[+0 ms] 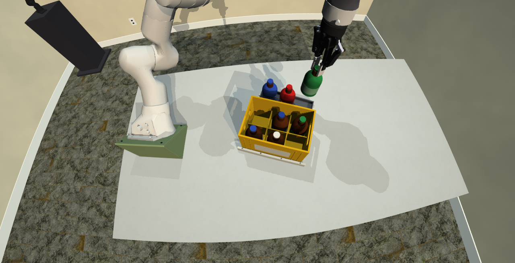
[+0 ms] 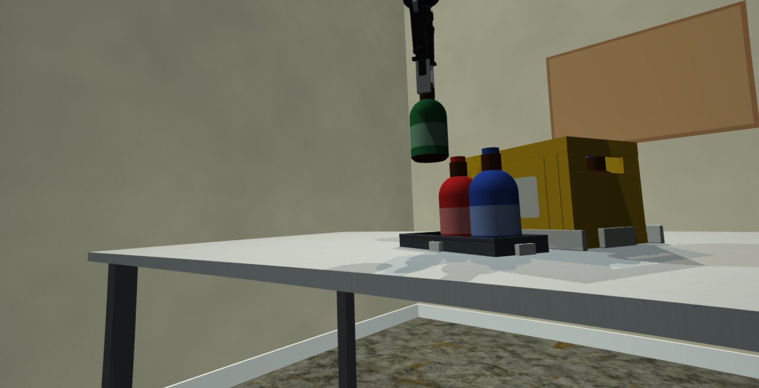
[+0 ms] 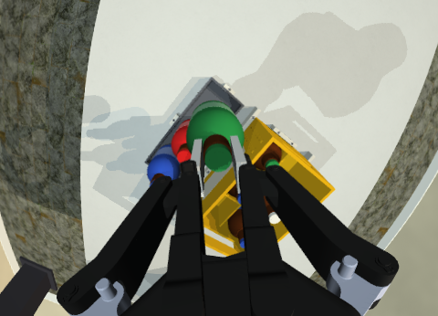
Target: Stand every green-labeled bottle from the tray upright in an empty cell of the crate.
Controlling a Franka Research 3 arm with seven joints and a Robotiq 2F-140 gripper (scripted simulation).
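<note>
My hand is 9 cm above the green-labeled bottle. Round my hand: blue-labeled bottle 17 cm behind, 7 cm to the left, 25 cm below; then red bottle 8 cm behind, 3 cm to the left, 25 cm below; then dark tray 8 cm behind, 4 cm to the left, 32 cm below.
</note>
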